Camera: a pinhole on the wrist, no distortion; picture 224 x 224 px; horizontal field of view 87.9 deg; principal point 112.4 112.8 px. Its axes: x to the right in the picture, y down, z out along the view. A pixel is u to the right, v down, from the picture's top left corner.
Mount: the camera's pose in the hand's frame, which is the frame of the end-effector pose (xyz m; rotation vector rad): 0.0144 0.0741 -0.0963 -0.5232 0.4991 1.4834
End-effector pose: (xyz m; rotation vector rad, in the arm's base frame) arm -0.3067 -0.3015 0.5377 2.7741 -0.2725 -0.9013
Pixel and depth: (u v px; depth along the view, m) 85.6 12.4 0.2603
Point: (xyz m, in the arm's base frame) -0.2292 -0.5532 0.3328
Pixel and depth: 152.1 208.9 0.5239
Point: -0.8171 -0.7527 0.7505
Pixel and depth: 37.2 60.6 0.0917
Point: -0.2813 -0.3951 0.5184
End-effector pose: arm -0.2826 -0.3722 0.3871 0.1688 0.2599 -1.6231
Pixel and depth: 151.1 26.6 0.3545
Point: 0.0808 -0.6928 0.4027
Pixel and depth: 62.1 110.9 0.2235
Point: -0.1438 -0.4305 0.5093
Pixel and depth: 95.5 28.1 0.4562
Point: 0.0005 -0.8015 0.5786
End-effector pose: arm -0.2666 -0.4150 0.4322 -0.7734 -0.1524 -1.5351
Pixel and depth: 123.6 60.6 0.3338
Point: 0.0803 -0.5134 0.5313
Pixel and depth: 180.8 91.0 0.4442
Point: 0.2871 -0.5279 0.3693
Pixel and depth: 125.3 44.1 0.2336
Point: -0.0097 -0.5349 0.4906
